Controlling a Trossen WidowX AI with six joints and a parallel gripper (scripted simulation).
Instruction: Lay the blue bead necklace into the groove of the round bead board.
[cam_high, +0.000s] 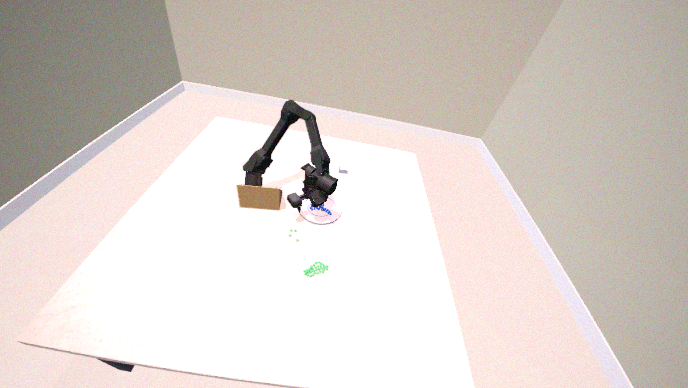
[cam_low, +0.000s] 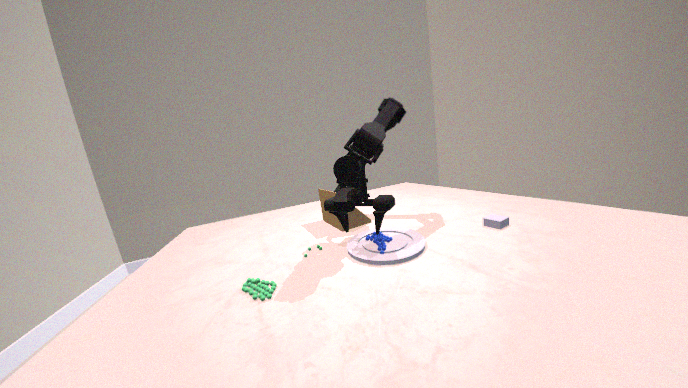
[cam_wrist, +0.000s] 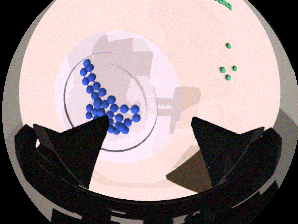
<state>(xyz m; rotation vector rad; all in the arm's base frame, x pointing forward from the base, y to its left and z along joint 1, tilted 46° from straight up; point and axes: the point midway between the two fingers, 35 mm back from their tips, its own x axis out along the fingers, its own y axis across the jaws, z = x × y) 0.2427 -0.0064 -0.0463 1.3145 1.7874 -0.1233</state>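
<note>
The round white bead board lies 50 mm ahead of my gripper tip, 40 mm to the left of it and 20 mm below it. From my gripper tip the other things lie so: small grey block: 330 mm to the left, 160 mm ahead, 20 mm below.
</note>
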